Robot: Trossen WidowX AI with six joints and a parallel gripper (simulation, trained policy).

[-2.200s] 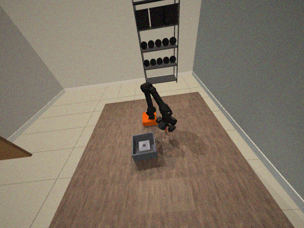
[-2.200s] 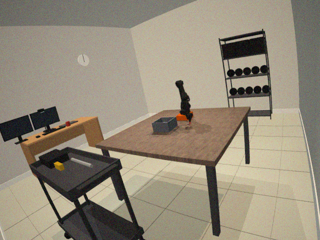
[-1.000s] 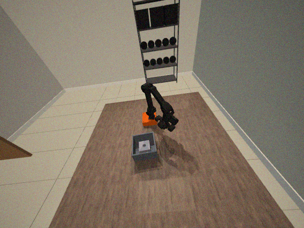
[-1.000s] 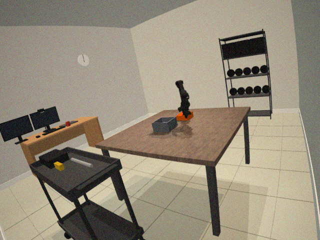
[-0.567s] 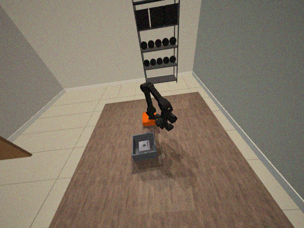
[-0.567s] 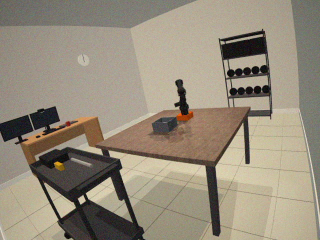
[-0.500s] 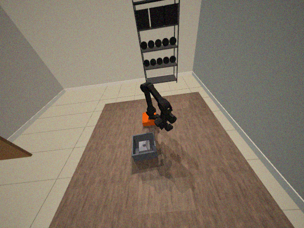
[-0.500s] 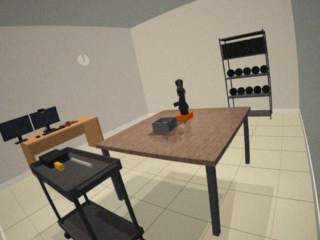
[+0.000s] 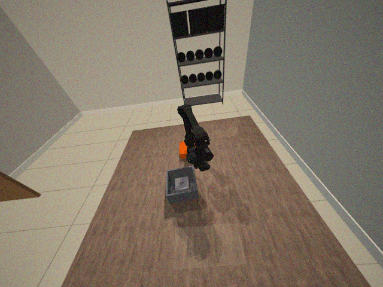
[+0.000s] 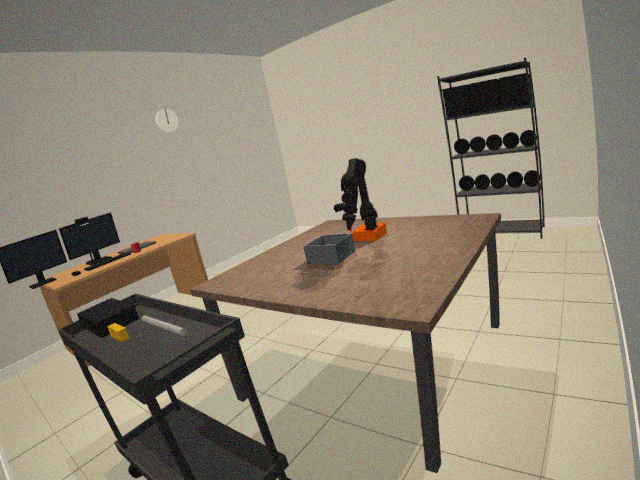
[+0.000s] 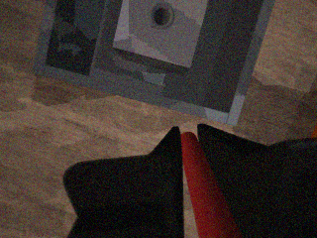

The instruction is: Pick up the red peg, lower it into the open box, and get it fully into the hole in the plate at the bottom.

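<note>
My gripper tip is now 3 cm below the red peg, 2 cm to the right of it and 1 cm past it. Also, from my gripper tip: grey box 11 cm below, 9 cm to the right, 7 cm ahead.
</note>
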